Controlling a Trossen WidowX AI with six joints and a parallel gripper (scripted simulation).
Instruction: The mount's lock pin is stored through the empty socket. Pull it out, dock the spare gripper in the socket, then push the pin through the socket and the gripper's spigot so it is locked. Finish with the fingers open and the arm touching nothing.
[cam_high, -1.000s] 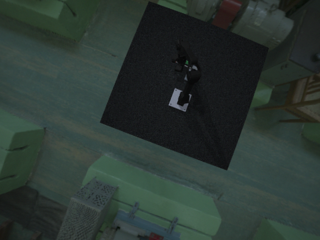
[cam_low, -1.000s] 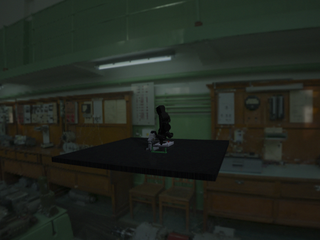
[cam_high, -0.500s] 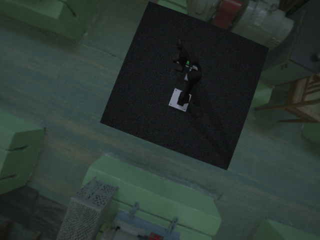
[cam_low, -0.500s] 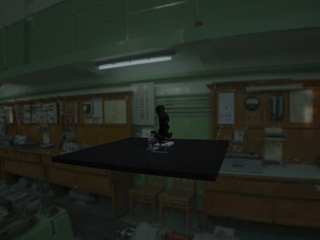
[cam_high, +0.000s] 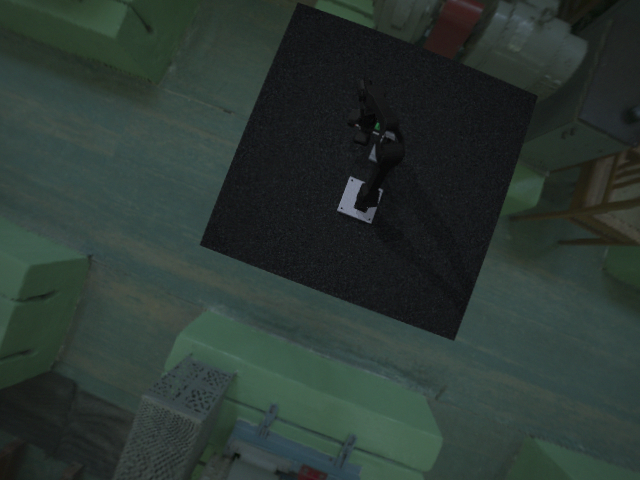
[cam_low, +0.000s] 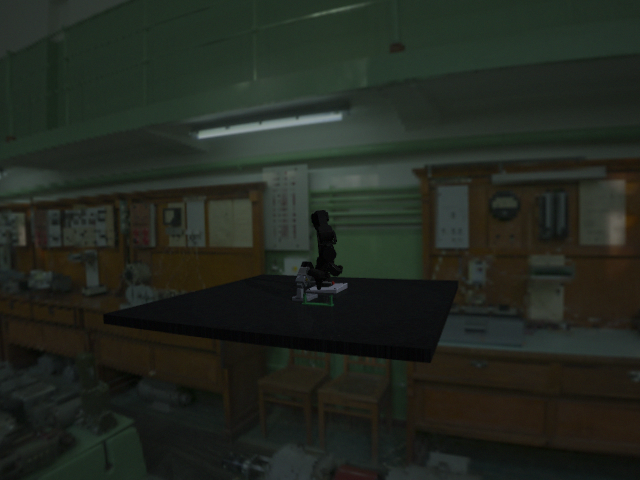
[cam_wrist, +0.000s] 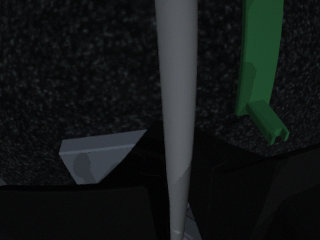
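Now: the mount 1 cm behind my gripper tip and 8 cm to the right of it. Round my gripper tip: spare gripper 3 cm behind, 9 cm to the right, 6 cm above; then green bracket 8 cm ahead, 3 cm to the left, 3 cm below.
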